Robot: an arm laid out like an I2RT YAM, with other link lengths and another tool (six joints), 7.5 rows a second.
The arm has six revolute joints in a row. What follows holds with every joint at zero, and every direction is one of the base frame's.
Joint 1 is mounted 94.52 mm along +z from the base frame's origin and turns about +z.
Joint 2 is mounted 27.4 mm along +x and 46.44 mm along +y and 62.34 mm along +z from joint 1 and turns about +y.
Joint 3 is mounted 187.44 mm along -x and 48.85 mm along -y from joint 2 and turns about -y.
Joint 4 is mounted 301.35 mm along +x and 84.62 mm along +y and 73.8 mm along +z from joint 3 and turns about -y.
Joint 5 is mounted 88.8 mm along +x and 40.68 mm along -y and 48.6 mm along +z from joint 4 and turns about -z.
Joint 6 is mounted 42.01 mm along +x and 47.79 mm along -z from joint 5 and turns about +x.
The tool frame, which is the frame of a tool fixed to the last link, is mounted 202 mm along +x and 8 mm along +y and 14 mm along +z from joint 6; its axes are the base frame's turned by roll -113, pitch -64.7 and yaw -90 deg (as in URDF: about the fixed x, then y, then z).
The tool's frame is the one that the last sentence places.
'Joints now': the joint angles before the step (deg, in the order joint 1, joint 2, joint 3, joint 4, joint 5, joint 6). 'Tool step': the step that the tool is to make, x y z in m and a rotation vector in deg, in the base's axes. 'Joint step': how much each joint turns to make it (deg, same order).
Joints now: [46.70 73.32 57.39 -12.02 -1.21 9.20]
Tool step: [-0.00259 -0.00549 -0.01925 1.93 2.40 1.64]
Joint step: [-2.19 -1.56 -4.77 2.97 -4.82 0.90]
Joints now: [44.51 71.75 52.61 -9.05 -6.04 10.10]
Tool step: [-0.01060 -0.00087 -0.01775 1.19 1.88 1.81]
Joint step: [-0.65 -1.45 -4.25 2.38 -3.19 0.74]
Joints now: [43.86 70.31 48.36 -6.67 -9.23 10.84]
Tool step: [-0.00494 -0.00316 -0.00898 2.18 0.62 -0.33]
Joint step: [-0.17 -2.16 -4.78 4.00 -0.80 1.87]
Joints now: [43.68 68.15 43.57 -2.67 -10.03 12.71]
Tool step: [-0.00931 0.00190 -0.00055 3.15 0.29 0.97]
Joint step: [0.02 -2.32 -4.33 4.32 -1.94 1.84]
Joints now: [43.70 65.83 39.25 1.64 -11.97 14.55]
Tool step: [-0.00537 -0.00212 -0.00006 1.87 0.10 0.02]
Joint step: [0.01 -2.31 -3.27 2.47 -0.59 1.32]
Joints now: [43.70 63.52 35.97 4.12 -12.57 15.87]
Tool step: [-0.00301 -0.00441 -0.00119 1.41 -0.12 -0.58]
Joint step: [-0.02 -2.36 -3.23 2.17 0.16 1.11]
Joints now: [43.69 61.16 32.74 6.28 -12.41 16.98]
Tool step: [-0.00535 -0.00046 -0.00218 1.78 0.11 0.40]
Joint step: [0.01 -1.33 -2.86 2.94 -0.86 1.16]
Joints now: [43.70 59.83 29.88 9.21 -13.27 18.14]
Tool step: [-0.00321 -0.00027 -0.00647 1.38 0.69 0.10]
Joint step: [-0.02 0.02 -2.11 2.90 -0.63 1.38]
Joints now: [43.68 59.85 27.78 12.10 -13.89 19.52]
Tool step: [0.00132 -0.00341 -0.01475 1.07 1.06 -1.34]
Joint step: [0.05 1.44 -2.33 4.19 0.80 1.94]
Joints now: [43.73 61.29 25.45 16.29 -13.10 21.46]
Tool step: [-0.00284 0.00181 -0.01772 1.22 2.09 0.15]
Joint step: [0.01 3.56 -1.01 4.42 -0.91 2.21]
